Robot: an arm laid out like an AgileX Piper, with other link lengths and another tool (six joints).
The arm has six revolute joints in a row. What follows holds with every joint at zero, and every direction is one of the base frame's. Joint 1 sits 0.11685 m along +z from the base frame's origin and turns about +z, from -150.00 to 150.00 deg. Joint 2 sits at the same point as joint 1 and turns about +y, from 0.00 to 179.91 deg. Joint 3 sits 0.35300 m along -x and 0.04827 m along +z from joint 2 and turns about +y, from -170.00 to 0.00 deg. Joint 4 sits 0.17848 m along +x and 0.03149 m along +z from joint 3 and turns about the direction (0.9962, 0, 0.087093), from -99.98 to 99.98 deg. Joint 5 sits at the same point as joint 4 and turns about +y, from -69.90 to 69.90 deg. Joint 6 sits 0.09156 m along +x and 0.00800 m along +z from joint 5 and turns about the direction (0.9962, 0, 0.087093), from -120.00 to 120.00 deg. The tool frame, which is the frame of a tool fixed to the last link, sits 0.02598 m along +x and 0.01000 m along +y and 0.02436 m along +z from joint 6; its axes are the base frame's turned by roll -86.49, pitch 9.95 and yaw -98.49 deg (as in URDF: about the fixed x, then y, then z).
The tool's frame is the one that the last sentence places.
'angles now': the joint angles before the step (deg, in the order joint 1, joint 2, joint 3, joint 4, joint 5, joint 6). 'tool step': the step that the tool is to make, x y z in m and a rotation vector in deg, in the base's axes. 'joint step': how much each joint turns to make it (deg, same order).
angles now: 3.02 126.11 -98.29 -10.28 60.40 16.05
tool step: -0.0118 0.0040 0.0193 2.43 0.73 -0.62
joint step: 0.00 -2.78 -0.02 2.97 3.31 -0.94
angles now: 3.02 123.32 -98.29 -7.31 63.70 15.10
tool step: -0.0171 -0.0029 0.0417 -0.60 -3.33 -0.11
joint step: -0.05 -5.66 0.00 -0.71 2.38 -0.04
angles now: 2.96 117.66 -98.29 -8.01 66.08 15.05
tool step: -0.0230 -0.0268 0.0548 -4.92 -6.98 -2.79
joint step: -2.13 -7.30 -0.18 -5.56 0.96 1.57
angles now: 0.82 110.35 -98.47 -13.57 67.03 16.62
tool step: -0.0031 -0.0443 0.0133 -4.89 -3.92 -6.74
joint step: -4.76 -1.13 -0.02 -5.97 -2.06 3.53
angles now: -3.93 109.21 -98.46 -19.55 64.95 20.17
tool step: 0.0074 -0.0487 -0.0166 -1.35 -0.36 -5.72
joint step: -6.35 2.93 -0.02 -1.75 -3.38 0.86
